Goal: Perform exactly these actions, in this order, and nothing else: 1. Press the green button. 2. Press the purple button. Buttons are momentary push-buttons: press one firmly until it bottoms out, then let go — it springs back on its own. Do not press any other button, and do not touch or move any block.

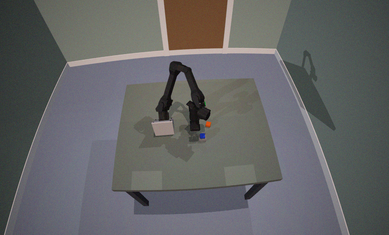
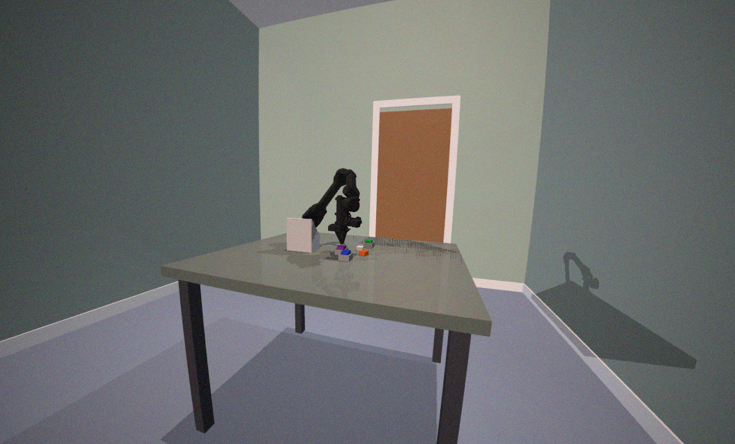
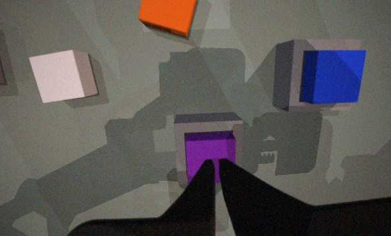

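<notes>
Right now the purple button is 20 mm below my gripper tip. Also, from my gripper tip: blue button: 40 mm ahead, 80 mm to the right, 20 mm below; white block: 70 mm ahead, 100 mm to the left, 40 mm below; orange block: 100 mm ahead, 10 mm to the left, 40 mm below.
</notes>
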